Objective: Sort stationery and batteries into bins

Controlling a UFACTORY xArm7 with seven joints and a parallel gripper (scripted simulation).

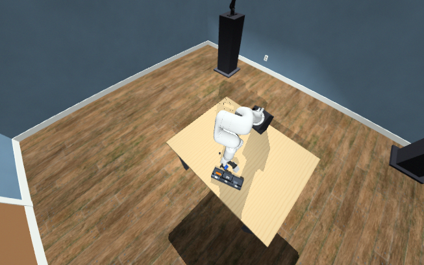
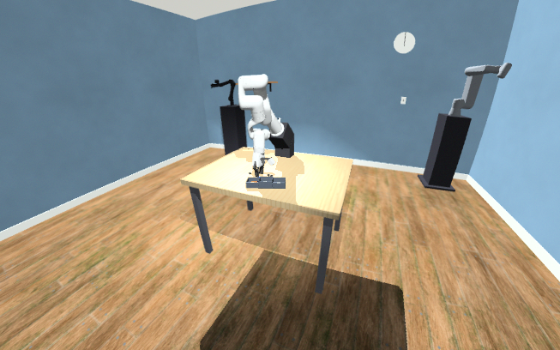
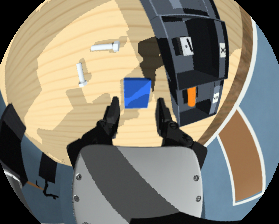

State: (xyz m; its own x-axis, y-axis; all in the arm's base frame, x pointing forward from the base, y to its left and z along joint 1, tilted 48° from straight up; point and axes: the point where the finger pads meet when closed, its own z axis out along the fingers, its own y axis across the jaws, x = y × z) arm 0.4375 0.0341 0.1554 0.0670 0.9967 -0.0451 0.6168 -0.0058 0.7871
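Right now the blue block is 40 mm below my hand. Also, from my hand: dark double bin (80 mm to the left, 70 mm ahead, 20 mm below); pencil sharpener (80 mm to the left, 60 mm ahead, 30 mm below); orange battery (90 mm ahead, 30 mm below, 10 mm to the left).
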